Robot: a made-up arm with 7 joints.
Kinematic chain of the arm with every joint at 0, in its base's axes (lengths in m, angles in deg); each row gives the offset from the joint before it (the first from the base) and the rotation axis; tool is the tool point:
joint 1: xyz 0 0 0.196 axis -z
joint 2: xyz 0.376 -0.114 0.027 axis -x
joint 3: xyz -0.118 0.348 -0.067 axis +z
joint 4: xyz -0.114 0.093 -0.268 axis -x
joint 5: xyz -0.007 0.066 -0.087 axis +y
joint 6: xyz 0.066 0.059 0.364 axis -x
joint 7: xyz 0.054 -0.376 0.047 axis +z
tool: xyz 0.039 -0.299 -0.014
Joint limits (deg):
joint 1: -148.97..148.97
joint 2: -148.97..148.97
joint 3: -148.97..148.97
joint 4: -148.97..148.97
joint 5: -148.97..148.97
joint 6: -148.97..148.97
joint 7: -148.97..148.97
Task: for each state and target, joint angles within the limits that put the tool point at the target. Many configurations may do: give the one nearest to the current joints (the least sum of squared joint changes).
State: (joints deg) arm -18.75 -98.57 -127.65 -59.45 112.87 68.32 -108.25
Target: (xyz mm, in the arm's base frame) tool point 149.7 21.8 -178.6
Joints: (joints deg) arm -8.59 -69.89 -124.29 -69.51 109.58 89.81 -99.45
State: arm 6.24 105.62 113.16 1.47 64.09 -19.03 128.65
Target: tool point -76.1 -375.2 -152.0
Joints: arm 8.04 100.18 138.67 8.56 25.68 -15.19 148.97
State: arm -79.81 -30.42 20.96 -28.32 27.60 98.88 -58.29
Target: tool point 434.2 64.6 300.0
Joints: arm -73.68 -38.62 10.23 -51.74 5.78 81.88 -65.49
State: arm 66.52 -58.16 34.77 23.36 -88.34 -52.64 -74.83
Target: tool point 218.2 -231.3 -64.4
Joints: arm 77.10 -43.85 38.80 28.28 -87.49 -37.56 -70.77
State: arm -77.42 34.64 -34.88 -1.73 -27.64 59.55 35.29
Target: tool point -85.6 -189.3 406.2
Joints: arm -82.64 32.30 -30.85 -24.27 -28.95 43.72 32.13
